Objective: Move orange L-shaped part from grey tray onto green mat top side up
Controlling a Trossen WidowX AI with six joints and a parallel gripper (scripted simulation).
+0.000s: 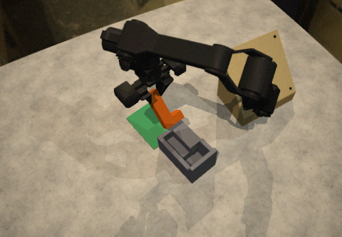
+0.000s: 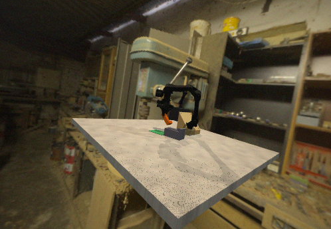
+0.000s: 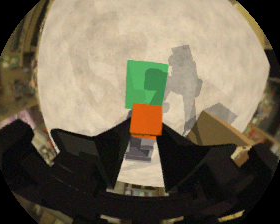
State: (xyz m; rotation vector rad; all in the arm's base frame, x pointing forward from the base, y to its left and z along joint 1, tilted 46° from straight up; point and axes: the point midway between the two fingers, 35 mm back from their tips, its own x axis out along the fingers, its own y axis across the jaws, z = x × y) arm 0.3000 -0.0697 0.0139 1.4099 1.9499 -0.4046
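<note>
My gripper tip is now 10 mm short of the green mat, 30 mm to the left of it and 170 mm above it. From my gripper tip the other things lie so: orange L-shaped part (30 mm behind, 30 mm to the left, 30 mm below).
</note>
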